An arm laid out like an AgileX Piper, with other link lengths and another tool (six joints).
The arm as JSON. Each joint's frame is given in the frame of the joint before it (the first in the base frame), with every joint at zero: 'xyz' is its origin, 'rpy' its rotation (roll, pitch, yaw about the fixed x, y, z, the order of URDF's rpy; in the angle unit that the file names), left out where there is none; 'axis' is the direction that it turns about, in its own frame. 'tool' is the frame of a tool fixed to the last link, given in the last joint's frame.
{
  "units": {
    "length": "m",
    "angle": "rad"
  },
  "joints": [
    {
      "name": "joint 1",
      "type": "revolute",
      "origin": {
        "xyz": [
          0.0,
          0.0,
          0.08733
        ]
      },
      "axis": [
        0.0,
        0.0,
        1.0
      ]
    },
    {
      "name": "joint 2",
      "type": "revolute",
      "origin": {
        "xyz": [
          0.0,
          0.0,
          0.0
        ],
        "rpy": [
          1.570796,
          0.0,
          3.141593
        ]
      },
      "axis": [
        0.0,
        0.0,
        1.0
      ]
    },
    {
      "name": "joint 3",
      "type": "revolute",
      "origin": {
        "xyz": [
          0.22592,
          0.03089,
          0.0
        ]
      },
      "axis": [
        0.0,
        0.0,
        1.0
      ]
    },
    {
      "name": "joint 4",
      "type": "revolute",
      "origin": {
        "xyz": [
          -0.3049,
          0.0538,
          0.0
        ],
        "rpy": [
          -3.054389,
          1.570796,
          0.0
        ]
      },
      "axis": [
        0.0,
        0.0,
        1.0
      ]
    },
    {
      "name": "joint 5",
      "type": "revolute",
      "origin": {
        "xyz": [
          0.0,
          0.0,
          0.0
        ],
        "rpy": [
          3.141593,
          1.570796,
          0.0
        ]
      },
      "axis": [
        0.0,
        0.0,
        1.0
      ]
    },
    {
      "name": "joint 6",
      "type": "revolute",
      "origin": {
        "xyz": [
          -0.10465,
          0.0,
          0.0
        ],
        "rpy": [
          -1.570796,
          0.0,
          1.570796
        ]
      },
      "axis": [
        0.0,
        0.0,
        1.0
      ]
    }
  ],
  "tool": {
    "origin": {
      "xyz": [
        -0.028,
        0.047,
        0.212
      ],
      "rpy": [
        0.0,
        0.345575,
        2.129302
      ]
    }
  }
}
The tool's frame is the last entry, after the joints.
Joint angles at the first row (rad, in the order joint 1, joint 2, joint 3, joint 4, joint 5, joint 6):
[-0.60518, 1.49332, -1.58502, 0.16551, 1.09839, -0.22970]
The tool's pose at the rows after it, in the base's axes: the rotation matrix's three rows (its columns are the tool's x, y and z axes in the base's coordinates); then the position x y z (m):
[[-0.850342 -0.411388 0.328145], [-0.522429 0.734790 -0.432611], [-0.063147 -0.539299 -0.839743]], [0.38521 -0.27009 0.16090]
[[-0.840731 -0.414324 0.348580], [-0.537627 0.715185 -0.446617], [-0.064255 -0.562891 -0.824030]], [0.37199 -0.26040 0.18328]
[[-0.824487 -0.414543 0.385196], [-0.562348 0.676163 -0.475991], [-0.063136 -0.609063 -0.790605]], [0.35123 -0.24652 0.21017]
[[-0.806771 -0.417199 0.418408], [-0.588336 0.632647 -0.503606], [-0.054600 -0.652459 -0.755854]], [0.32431 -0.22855 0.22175]
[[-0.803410 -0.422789 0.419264], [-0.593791 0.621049 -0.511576], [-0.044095 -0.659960 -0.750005]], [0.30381 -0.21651 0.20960]
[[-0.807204 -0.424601 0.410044], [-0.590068 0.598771 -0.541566], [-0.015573 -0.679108 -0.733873]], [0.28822 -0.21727 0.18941]
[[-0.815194 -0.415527 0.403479], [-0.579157 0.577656 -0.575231], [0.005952 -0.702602 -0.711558]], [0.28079 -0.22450 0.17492]
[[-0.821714 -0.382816 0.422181], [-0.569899 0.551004 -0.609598], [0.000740 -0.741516 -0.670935]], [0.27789 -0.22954 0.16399]
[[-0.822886 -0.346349 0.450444], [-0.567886 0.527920 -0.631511], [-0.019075 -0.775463 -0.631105]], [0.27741 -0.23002 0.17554]
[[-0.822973 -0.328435 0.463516], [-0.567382 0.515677 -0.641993], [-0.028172 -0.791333 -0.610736]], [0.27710 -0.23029 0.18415]
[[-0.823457 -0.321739 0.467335], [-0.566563 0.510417 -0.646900], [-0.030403 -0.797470 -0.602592]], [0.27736 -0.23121 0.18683]
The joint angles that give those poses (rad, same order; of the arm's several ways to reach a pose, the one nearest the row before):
[-0.60518, 1.40599, -1.58502, 0.16455, 1.16197, -0.24056]
[-0.60517, 1.33632, -1.57926, 0.16455, 1.20191, -0.25363]
[-0.60516, 1.21176, -1.52976, 0.16353, 1.22944, -0.28364]
[-0.60517, 1.04107, -1.40666, 0.16354, 1.23380, -0.32260]
[-0.60517, 0.91611, -1.27841, 0.15873, 1.22684, -0.33564]
[-0.60518, 0.80463, -1.13004, 0.13069, 1.17746, -0.35336]
[-0.60515, 0.73473, -1.02173, 0.09955, 1.11605, -0.36035]
[-0.60518, 0.64093, -0.89361, 0.08354, 1.02703, -0.36359]
[-0.60514, 0.58737, -0.86409, 0.08261, 0.99499, -0.36355]
[-0.60517, 0.56789, -0.86262, 0.08166, 0.98560, -0.36359]
[-0.60515, 0.56282, -0.86065, 0.07975, 0.97834, -0.36356]

